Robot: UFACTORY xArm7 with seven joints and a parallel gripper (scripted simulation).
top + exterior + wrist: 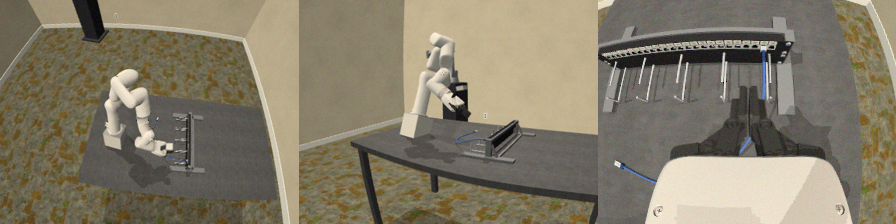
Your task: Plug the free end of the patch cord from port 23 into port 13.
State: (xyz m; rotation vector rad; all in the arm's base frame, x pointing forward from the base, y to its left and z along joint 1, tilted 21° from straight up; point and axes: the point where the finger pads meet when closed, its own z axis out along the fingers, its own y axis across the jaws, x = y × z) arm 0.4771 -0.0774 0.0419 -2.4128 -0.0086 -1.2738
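Now: the plug 18 cm behind my hand, 31 cm to the left of it and 19 cm below it.
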